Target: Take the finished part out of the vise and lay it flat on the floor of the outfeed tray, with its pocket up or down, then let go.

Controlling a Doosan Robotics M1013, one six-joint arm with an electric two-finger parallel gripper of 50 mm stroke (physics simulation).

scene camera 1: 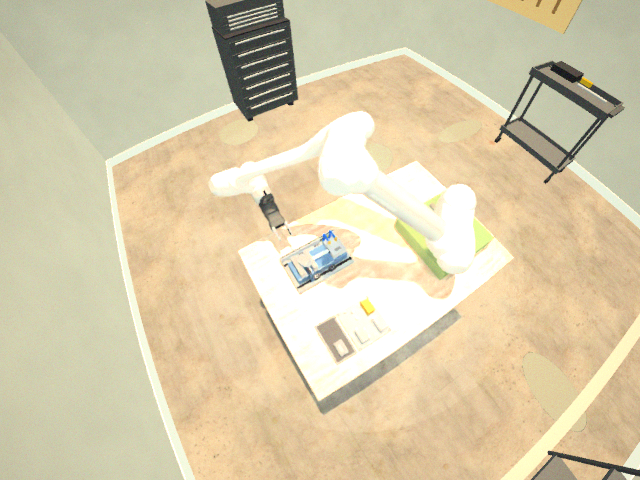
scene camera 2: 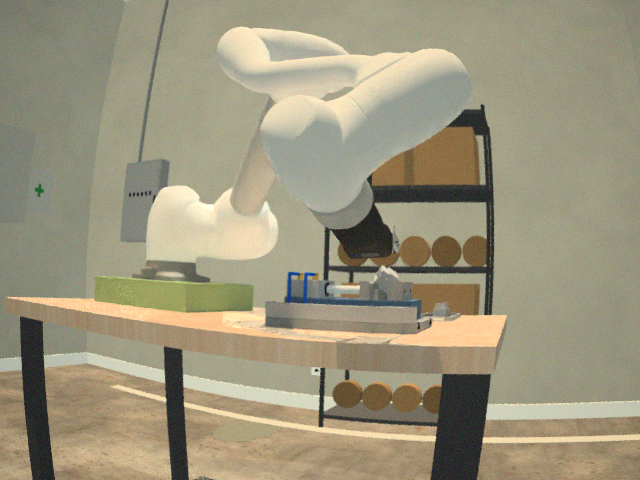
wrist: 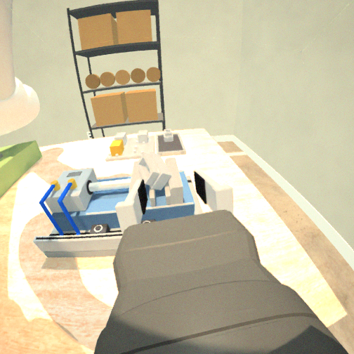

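Seen in the pictures: gripper, fingertip midpoint: [scene camera 1: 286, 237] [scene camera 2: 381, 248]; arm's base at its link origin: [scene camera 2: 170, 280].
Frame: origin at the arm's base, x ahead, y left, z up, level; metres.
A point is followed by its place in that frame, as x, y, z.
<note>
The grey finished part [scene camera 1: 307, 260] @(0.697, -0.066, 0.048) [scene camera 2: 386, 277] @(0.720, -0.106, 0.028) [wrist: 159, 173] sits tilted in the vise [scene camera 1: 338, 250] @(0.547, -0.071, 0.021) [scene camera 2: 305, 288] @(0.581, -0.175, 0.002) [wrist: 115, 200], between its jaws, with one end raised above them. Which way its pocket faces I cannot tell. My gripper [scene camera 1: 284, 236] @(0.749, -0.196, 0.077) [wrist: 170, 185] is open and empty, tilted, beside the vise and above its level. In the wrist view the fingers appear in front of the part and the jaw at the vise's right end. The outfeed tray, taken as the dark-floored tray [scene camera 1: 330, 330] @(0.713, 0.231, -0.070) [wrist: 171, 145], lies beyond the vise in the wrist view, with a small light piece in it.
A light plate [scene camera 1: 347, 321] @(0.630, 0.223, -0.068) [wrist: 144, 149] with a yellow block [scene camera 1: 367, 305] @(0.527, 0.200, -0.032) [wrist: 117, 147] and small pale pieces lies beside the dark tray. Blue hooked handles [scene camera 2: 290, 286] @(0.548, -0.179, 0.005) [wrist: 50, 215] stand at the vise's other end. The arm's green base [scene camera 2: 186, 297] @(0.200, -0.127, -0.037) stands on the table.
</note>
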